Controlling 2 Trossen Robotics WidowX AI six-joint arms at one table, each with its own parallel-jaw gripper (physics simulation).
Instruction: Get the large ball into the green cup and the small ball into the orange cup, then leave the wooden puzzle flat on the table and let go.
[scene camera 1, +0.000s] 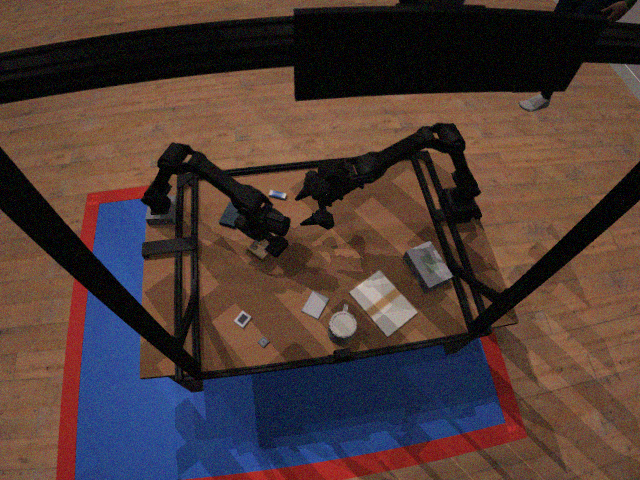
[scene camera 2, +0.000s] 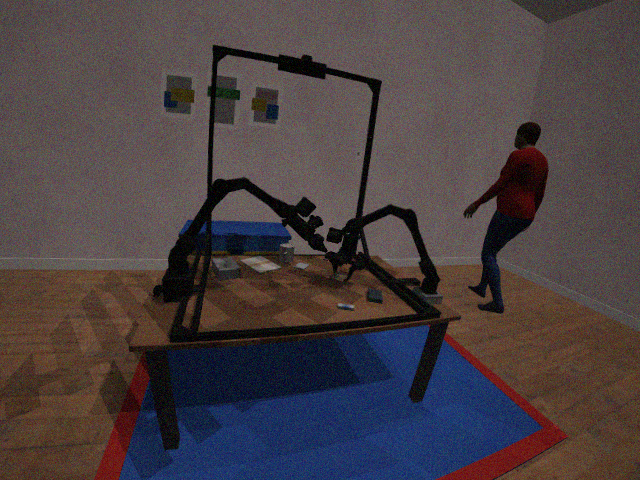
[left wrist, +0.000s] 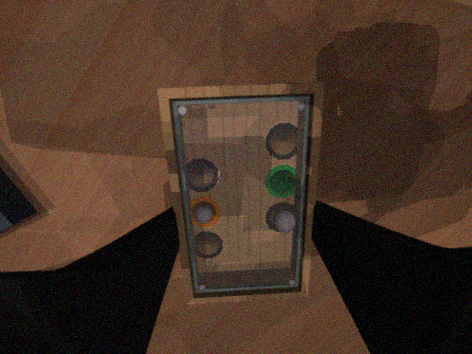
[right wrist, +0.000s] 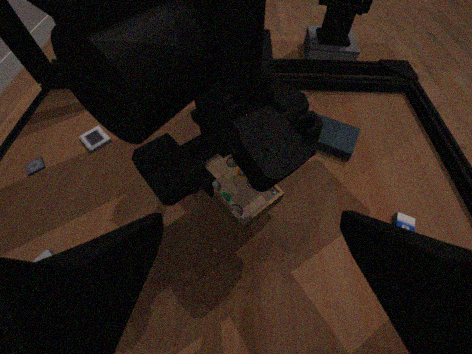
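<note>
The wooden puzzle is a shallow tray with a clear cover. My left gripper is shut on its long sides. Whether the puzzle touches the table is unclear. In the left wrist view the small ball lies at the orange cup, on the left side. The large ball lies at the grey cup just below the green cup, which holds no ball. My right gripper is open and empty, above the table beside the left gripper.
A dark blue box and a blue-white block lie near the left gripper. A mug, an open book, a grey box and small flat items stand farther off. A black frame surrounds the table.
</note>
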